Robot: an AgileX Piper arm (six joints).
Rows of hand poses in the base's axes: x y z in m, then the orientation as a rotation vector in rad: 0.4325, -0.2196, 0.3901, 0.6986, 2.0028, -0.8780; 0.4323, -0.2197, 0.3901, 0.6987, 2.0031, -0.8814; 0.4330, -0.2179, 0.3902, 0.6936, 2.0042, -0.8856; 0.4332, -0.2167, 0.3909, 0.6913, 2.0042, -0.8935; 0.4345, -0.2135, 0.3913, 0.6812, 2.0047, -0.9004; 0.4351, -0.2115, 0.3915, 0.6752, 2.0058, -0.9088; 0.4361, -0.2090, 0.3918, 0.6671, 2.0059, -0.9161; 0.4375, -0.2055, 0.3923, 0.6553, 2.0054, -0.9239; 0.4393, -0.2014, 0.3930, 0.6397, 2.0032, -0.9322; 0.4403, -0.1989, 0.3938, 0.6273, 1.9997, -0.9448; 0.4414, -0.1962, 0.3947, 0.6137, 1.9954, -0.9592; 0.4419, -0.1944, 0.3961, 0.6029, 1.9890, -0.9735; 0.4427, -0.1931, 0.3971, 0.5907, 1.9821, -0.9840; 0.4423, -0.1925, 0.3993, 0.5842, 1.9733, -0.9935; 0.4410, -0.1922, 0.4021, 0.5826, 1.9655, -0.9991; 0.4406, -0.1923, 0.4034, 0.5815, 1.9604, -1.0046
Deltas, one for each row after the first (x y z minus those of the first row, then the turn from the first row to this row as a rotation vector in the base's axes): -0.0002, -0.0001, 0.0000, -0.0017, 0.0018, -0.0015; 0.0005, 0.0017, 0.0001, -0.0055, 0.0051, 0.0003; 0.0007, 0.0029, 0.0008, -0.0108, 0.0088, -0.0014; 0.0020, 0.0061, 0.0012, -0.0182, 0.0134, 0.0028; 0.0026, 0.0081, 0.0014, -0.0247, 0.0187, 0.0034; 0.0036, 0.0106, 0.0017, -0.0318, 0.0229, 0.0060; 0.0050, 0.0141, 0.0022, -0.0408, 0.0273, 0.0110; 0.0068, 0.0182, 0.0029, -0.0524, 0.0310, 0.0185; 0.0078, 0.0207, 0.0037, -0.0656, 0.0354, 0.0218; 0.0089, 0.0234, 0.0046, -0.0807, 0.0401, 0.0251; 0.0094, 0.0252, 0.0060, -0.0956, 0.0427, 0.0265; 0.0102, 0.0265, 0.0070, -0.1092, 0.0435, 0.0305; 0.0098, 0.0271, 0.0092, -0.1210, 0.0415, 0.0309; 0.0085, 0.0274, 0.0120, -0.1283, 0.0380, 0.0296; 0.0081, 0.0273, 0.0133, -0.1341, 0.0365, 0.0280
